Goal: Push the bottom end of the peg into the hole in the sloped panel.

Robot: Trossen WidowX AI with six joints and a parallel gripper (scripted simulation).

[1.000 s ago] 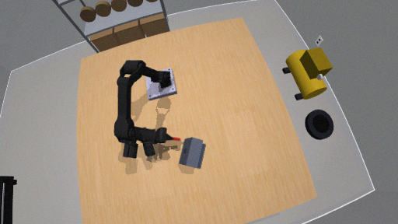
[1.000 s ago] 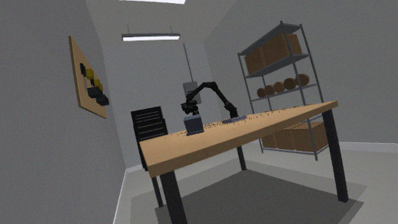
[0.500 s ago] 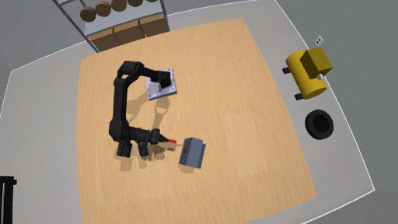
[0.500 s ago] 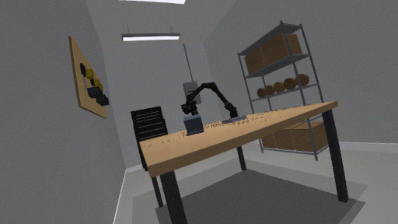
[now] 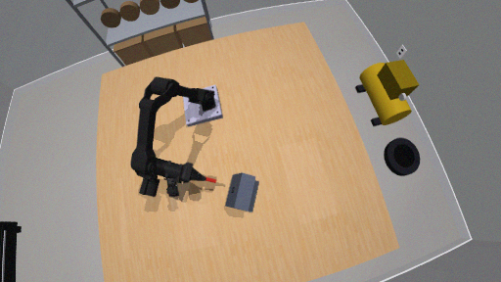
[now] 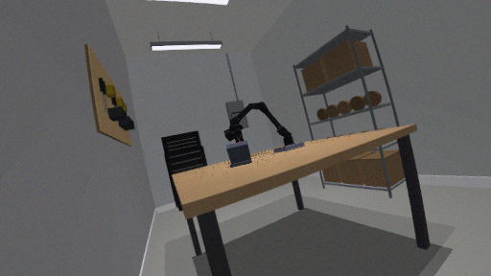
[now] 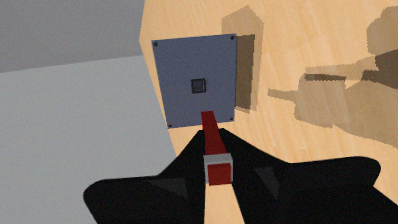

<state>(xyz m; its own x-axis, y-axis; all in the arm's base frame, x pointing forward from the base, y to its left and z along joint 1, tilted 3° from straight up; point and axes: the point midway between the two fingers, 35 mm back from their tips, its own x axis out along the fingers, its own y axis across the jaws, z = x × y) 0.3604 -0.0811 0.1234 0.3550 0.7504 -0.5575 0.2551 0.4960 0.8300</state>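
My gripper tip is 70 mm short of the grey sloped panel, 110 mm to the right of it and 70 mm above it. Round my gripper tip: red peg: 10 mm behind, 10 mm to the right, 10 mm above.
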